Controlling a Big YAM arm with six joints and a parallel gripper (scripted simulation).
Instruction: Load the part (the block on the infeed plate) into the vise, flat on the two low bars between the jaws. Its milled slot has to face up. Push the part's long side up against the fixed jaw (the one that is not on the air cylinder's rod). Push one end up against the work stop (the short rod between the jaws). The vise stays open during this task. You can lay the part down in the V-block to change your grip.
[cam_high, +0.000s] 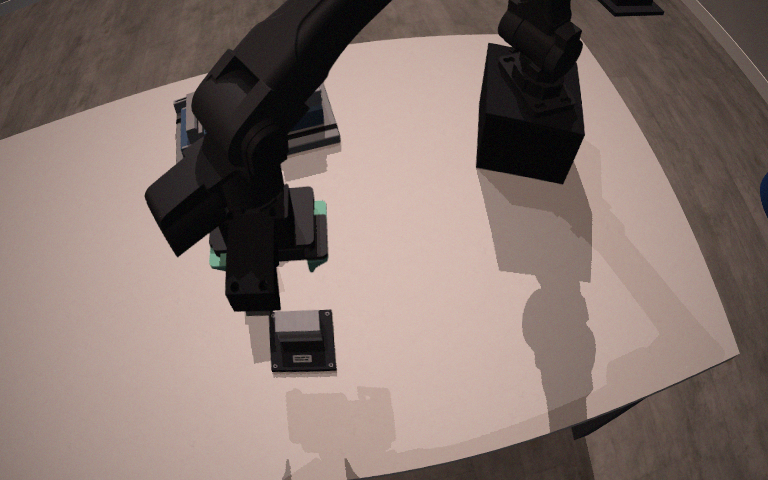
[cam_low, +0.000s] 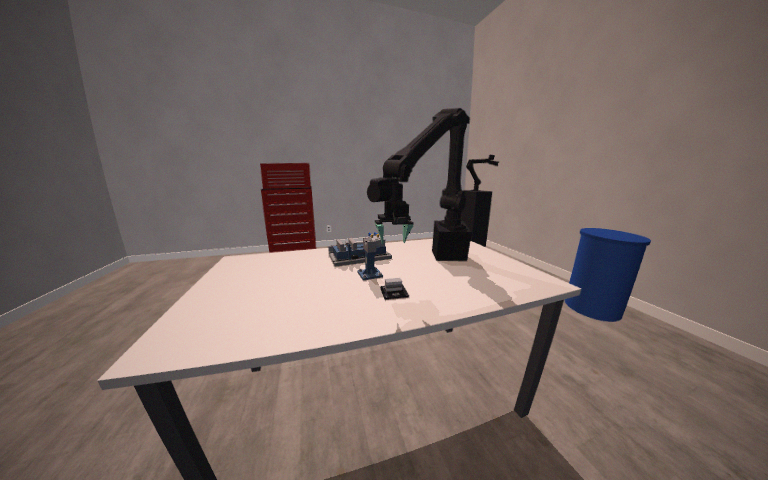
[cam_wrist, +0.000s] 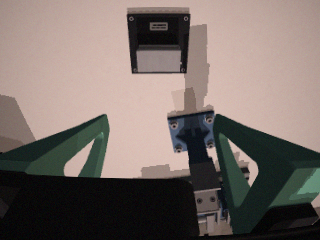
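Right now the part is 1 cm to the left of my hand and 17 cm below it. Round my hand: black infeed plate (1 cm to the left, 19 cm below); moving jaw (2 cm ahead, 41 cm to the right, 12 cm below); dark short rod (6 cm ahead, 36 cm to the right, 11 cm below).
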